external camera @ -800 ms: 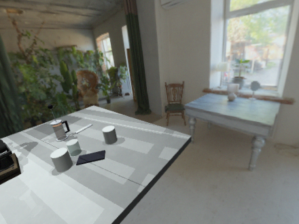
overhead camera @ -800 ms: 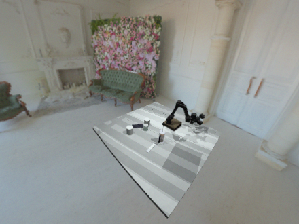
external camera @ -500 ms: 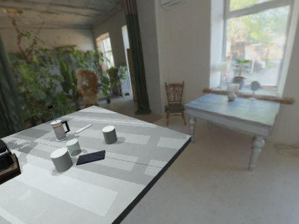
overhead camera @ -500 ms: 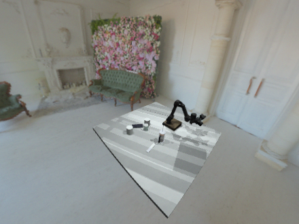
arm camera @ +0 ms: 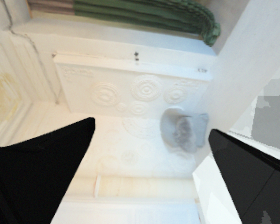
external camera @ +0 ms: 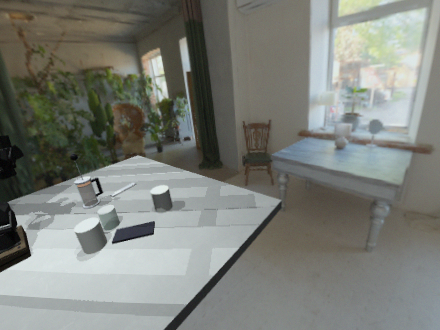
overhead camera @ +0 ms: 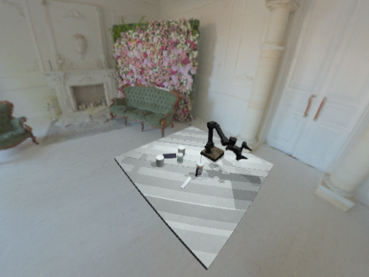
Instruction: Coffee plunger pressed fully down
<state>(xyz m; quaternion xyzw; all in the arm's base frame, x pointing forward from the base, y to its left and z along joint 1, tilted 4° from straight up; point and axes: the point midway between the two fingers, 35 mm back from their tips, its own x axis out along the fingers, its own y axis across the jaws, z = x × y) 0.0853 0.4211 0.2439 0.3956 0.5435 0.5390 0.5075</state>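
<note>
The coffee press lies 360 mm to the right of my gripper tip, 250 mm ahead of it and 160 mm below it. Also, from my gripper tip: dark flat slab (770 mm to the right, 280 mm below, 220 mm ahead); white flat bar (410 mm ahead, 390 mm to the right, 280 mm below).
</note>
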